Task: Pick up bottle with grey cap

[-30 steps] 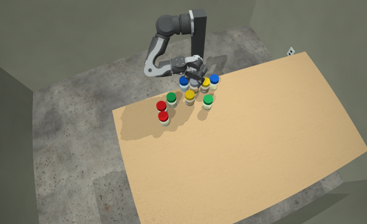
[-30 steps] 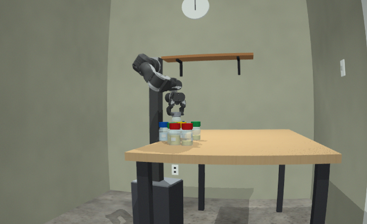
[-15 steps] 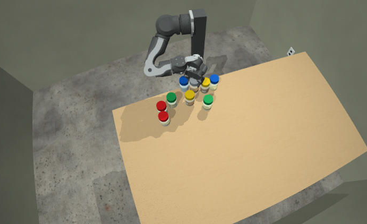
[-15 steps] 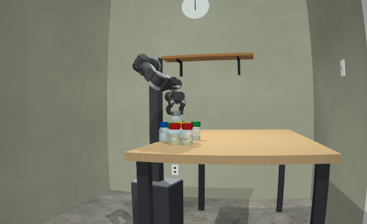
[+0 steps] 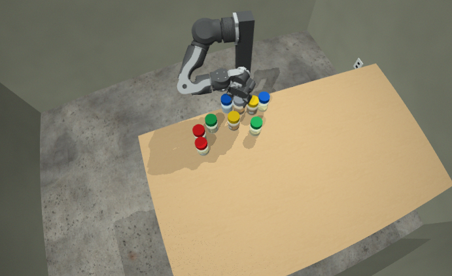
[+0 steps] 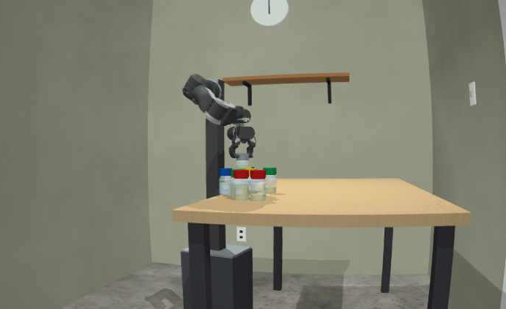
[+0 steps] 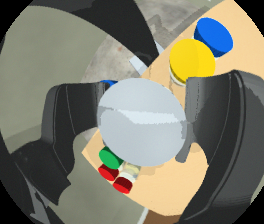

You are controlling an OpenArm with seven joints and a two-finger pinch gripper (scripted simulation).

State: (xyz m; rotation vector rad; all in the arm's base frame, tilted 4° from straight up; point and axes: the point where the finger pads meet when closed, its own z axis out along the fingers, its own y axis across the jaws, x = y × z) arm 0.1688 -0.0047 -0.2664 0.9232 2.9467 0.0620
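My gripper is now 40 mm above the grey-capped bottle. The rest, counted from my hand: yellow-capped bottle (100 mm below, 50 mm ahead, 40 mm to the right); green-capped bottle (100 mm below, 100 mm ahead, 60 mm to the left); blue-capped bottle (130 mm to the left, 100 mm below, 30 mm behind).
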